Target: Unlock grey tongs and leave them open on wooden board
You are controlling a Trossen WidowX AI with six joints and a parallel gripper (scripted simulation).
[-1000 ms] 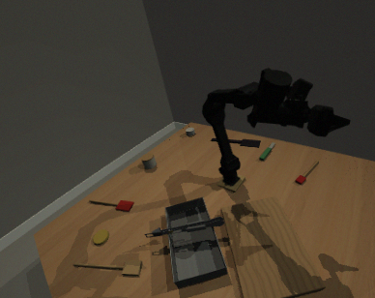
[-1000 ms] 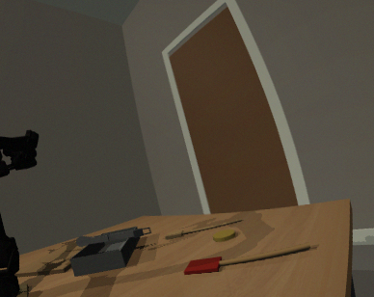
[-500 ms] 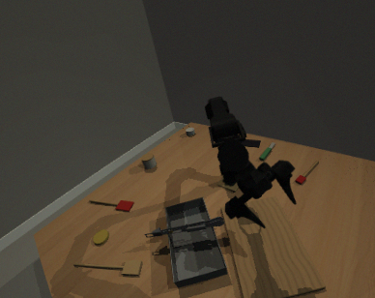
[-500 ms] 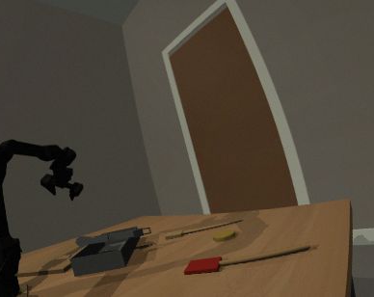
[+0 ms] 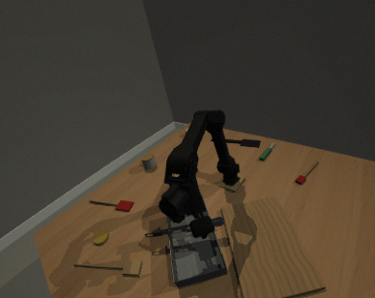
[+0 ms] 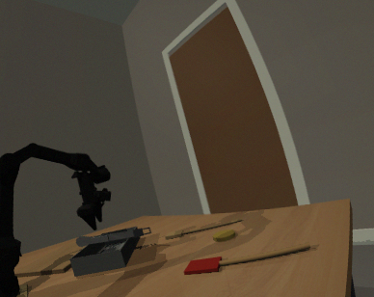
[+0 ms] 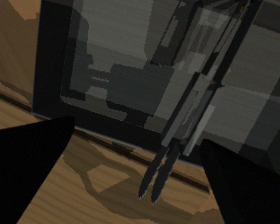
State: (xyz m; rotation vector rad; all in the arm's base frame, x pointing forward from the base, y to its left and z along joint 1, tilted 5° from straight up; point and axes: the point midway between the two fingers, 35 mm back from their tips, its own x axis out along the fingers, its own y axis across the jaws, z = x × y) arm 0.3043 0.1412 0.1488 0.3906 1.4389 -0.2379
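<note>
My gripper tip is 9 cm above the roasting tin, 4 cm to the left of it and 2 cm short of it. Also, from my gripper tip: green tool (64 cm behind, 12 cm to the right, 11 cm below); then wooden board (15 cm to the left, 15 cm behind, 11 cm below); then red spatula (48 cm to the right, 19 cm ahead, 11 cm below).
</note>
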